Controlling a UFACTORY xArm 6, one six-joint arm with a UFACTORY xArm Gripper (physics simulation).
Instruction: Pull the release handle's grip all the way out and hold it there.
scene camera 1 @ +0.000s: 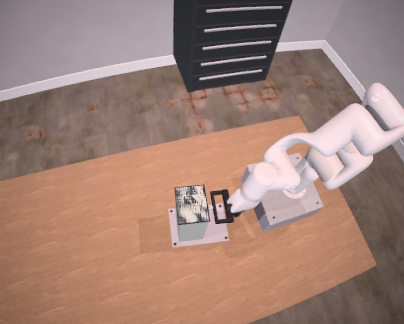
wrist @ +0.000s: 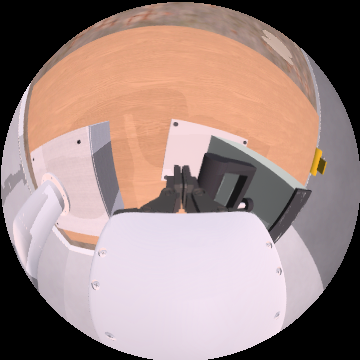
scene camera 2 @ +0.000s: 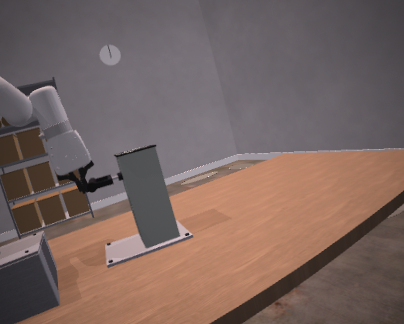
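Observation:
The release handle's black, rectangular loop grip (scene camera 1: 223, 220) (scene camera 2: 104, 181) (wrist: 210, 172) stands out from the side of a grey-green post (scene camera 1: 192, 231) (scene camera 2: 150, 200) (wrist: 270, 185), near its top, on a short thin rod. The post stands upright on a pale base plate (scene camera 1: 218, 232) (scene camera 2: 120, 250) (wrist: 187, 140). My gripper (scene camera 2: 85, 189) (wrist: 180, 176) is shut and empty. Its fingertips are close to the grip's outer bar, on the side away from the post. Whether they touch the bar is hidden. The grip's opening shows beside the fingers in the wrist view.
The arm is mounted on a grey block (scene camera 1: 290, 207) (scene camera 2: 30, 280) (wrist: 75, 170) on the wooden table (scene camera 1: 90, 220) (scene camera 2: 300, 200) (wrist: 150, 65), on the grip's side of the post. A dark drawer cabinet (scene camera 1: 182, 50) stands on the floor beyond the table. A shelf unit with boxes is behind the arm in scene camera 2.

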